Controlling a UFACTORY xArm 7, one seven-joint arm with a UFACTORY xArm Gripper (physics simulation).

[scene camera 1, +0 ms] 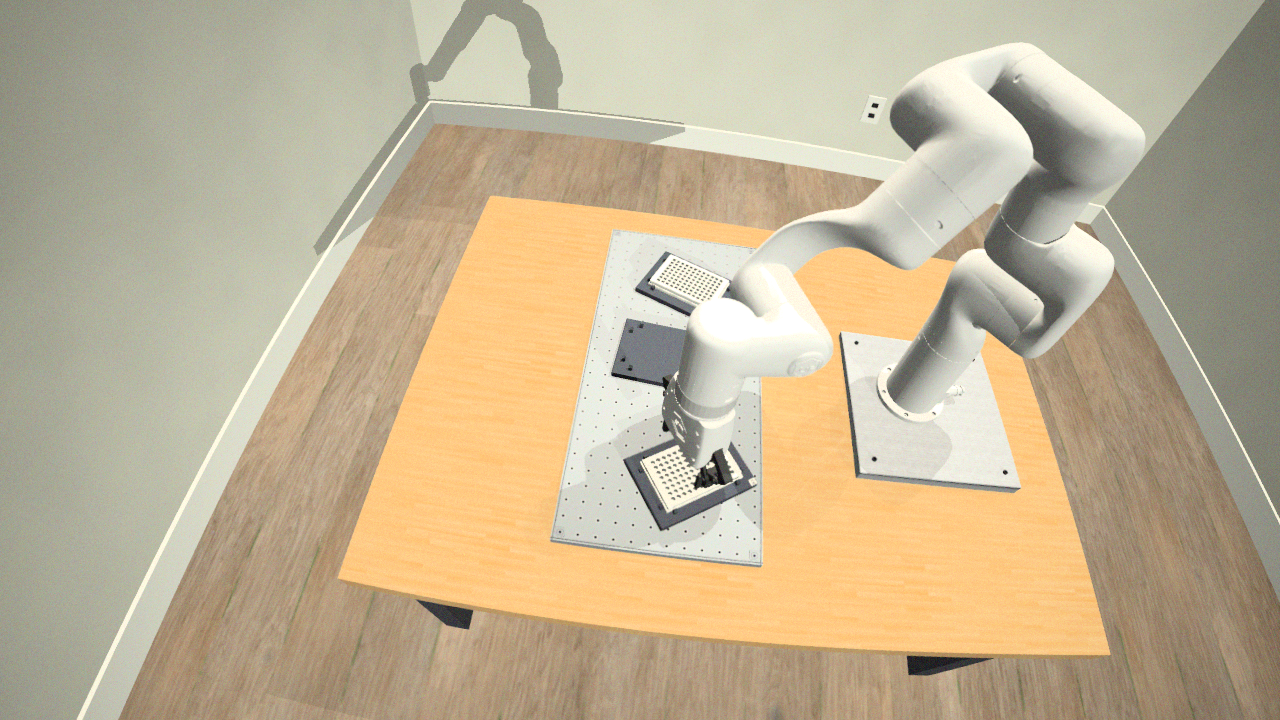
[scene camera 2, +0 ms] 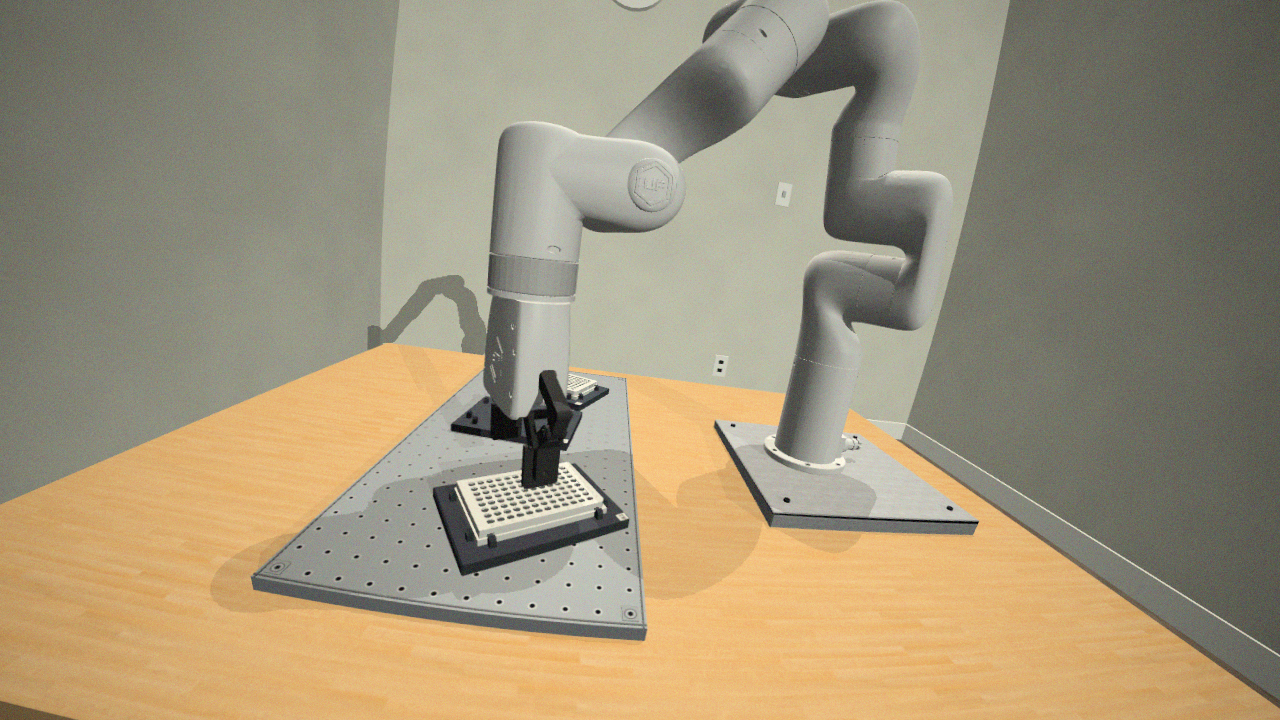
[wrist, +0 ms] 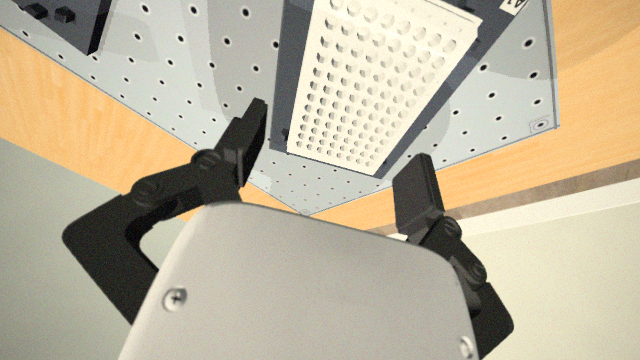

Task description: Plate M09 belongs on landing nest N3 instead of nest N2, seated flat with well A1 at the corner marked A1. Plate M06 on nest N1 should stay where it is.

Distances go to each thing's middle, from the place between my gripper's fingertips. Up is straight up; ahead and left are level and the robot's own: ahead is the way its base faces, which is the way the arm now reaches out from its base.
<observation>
I see the dark nest [scene camera 1: 647,352] 21 cm to the right of my hand, 5 cm below it and 1 cm ahead of it.
</observation>
